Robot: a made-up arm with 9 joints.
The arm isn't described. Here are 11 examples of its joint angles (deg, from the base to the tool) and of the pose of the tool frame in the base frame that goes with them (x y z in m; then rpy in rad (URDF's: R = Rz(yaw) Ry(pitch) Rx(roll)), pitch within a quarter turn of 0, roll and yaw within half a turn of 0).
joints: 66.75 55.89 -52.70 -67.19 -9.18 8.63 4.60 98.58 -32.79
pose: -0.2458 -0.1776 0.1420 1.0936 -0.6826 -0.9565
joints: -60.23 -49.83 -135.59 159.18 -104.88 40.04 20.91 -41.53 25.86
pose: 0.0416 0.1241 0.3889 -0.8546 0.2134 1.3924
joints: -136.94 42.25 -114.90 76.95 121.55 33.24 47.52 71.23 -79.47
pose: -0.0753 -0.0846 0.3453 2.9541 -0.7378 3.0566
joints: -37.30 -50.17 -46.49 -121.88 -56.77 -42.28 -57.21 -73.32 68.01
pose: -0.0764 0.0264 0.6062 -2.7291 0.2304 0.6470
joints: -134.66 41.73 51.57 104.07 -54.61 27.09 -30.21 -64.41 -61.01
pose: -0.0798 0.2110 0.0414 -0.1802 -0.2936 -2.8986
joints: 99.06 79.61 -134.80 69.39 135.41 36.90 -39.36 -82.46 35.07
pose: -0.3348 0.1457 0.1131 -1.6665 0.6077 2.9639
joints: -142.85 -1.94 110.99 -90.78 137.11 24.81 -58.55 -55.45 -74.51
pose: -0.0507 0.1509 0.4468 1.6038 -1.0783 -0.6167
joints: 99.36 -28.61 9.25 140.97 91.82 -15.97 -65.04 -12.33 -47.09
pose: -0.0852 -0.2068 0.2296 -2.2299 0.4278 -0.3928
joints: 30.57 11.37 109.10 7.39 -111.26 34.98 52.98 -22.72 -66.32
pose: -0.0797 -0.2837 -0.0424 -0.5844 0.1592 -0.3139
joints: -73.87 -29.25 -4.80 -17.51 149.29 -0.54 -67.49 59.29 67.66
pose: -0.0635 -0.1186 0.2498 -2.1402 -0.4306 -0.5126
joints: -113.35 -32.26 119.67 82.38 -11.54 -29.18 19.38 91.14 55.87
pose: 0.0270 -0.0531 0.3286 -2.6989 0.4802 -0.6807
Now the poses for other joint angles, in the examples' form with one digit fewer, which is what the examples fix.
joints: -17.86 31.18 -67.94 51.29 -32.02 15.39 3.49 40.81 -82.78
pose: -0.123 -0.123 0.289 0.690 0.329 1.523
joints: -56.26 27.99 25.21 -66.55 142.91 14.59 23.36 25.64 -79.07
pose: -0.005 -0.036 0.116 -2.265 -0.415 -1.211
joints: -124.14 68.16 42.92 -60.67 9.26 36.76 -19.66 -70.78 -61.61
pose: -0.014 0.463 0.240 1.686 1.225 -0.061
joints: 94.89 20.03 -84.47 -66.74 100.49 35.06 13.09 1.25 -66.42
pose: 0.042 -0.136 0.199 0.682 0.166 -2.082
